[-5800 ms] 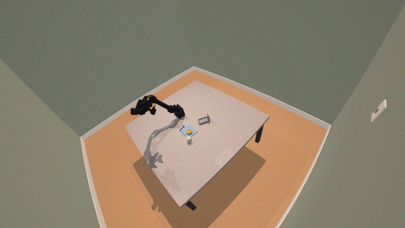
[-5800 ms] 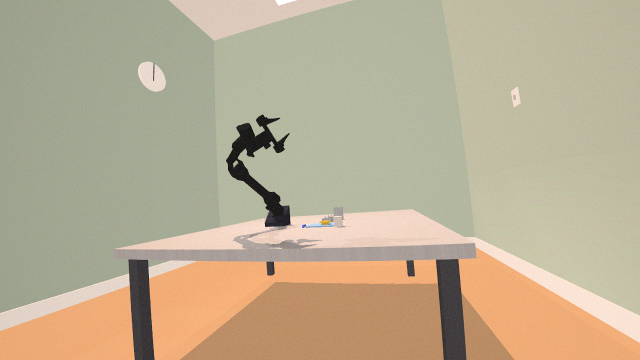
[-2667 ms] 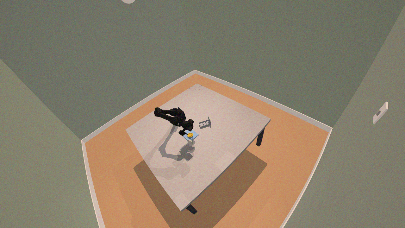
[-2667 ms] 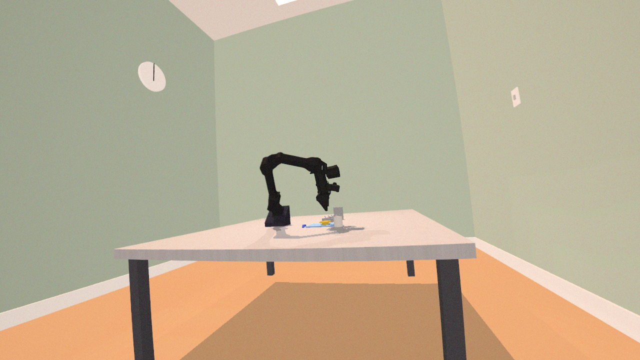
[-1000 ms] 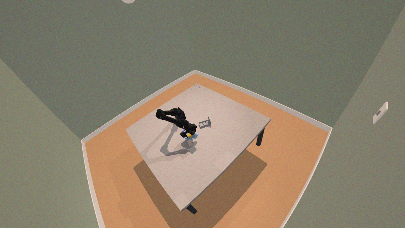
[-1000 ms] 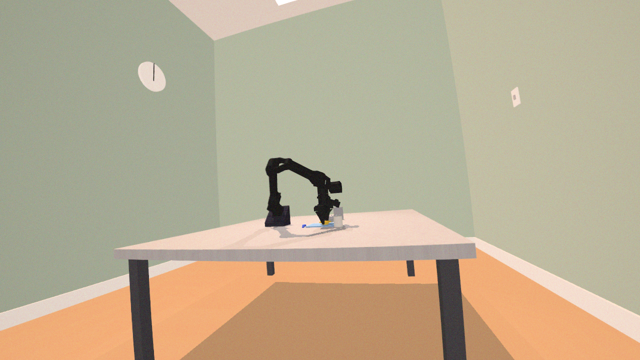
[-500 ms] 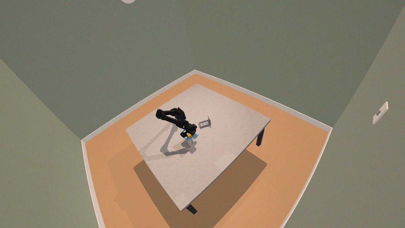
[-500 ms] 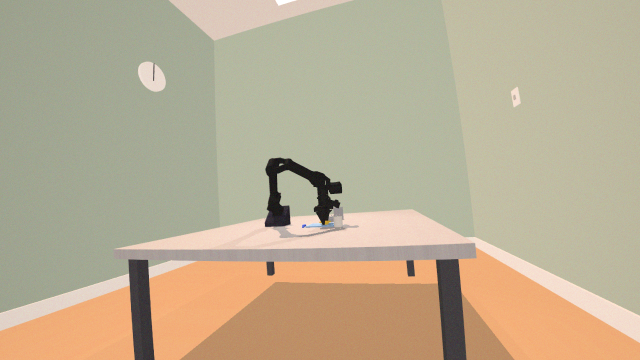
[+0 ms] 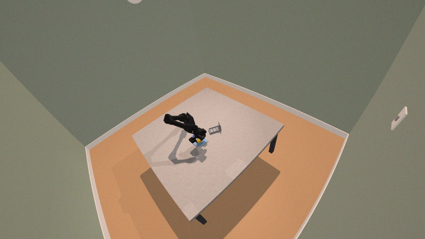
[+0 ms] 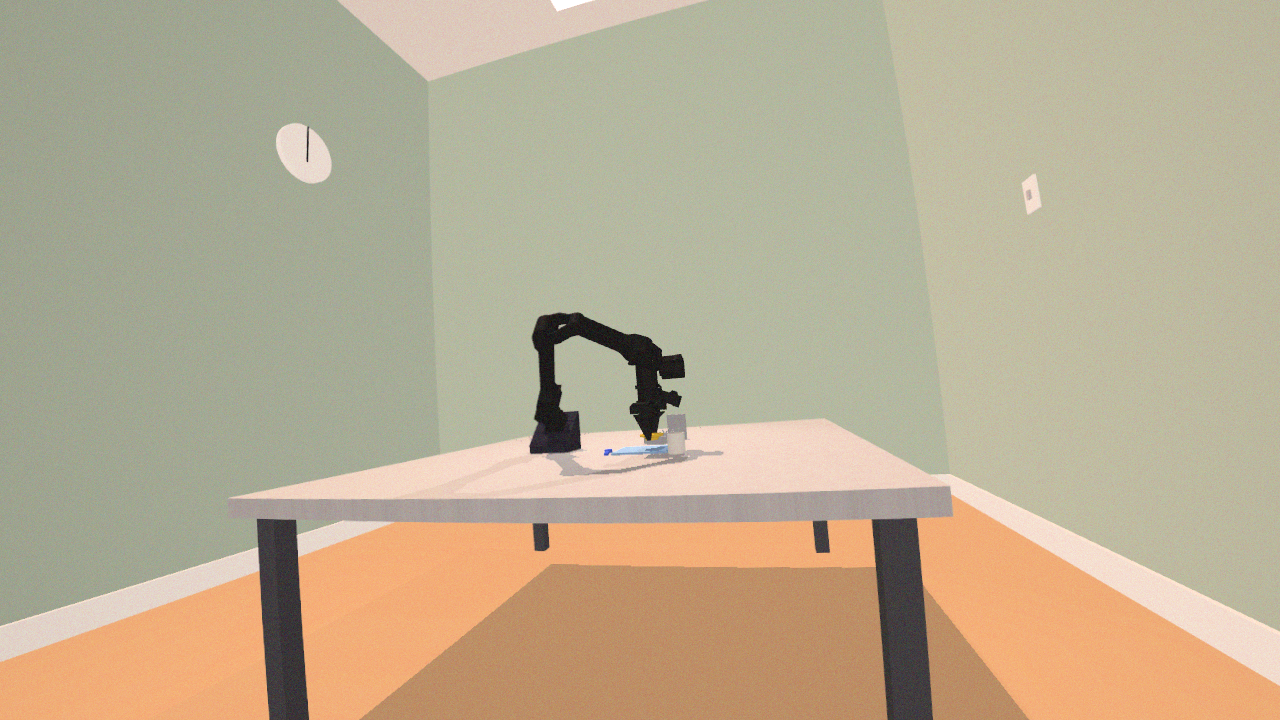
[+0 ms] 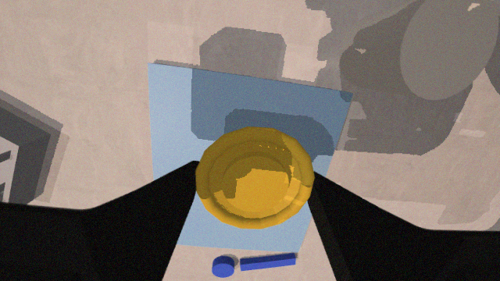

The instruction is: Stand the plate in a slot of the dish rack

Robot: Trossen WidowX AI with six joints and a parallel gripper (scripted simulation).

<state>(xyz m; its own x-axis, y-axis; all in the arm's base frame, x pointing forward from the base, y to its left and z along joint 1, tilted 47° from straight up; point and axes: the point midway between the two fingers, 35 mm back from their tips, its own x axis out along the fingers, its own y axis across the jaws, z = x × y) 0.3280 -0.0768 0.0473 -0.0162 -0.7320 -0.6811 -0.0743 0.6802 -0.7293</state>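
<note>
Now: the mat 30 mm below my gripper tip and 20 mm behind it. Also, from my gripper tip: grey dish rack (220 mm to the left, 20 mm behind, 10 mm below); then yellow plate (10 mm above); then white cup (80 mm ahead, 60 mm to the right, 10 mm below).
</note>
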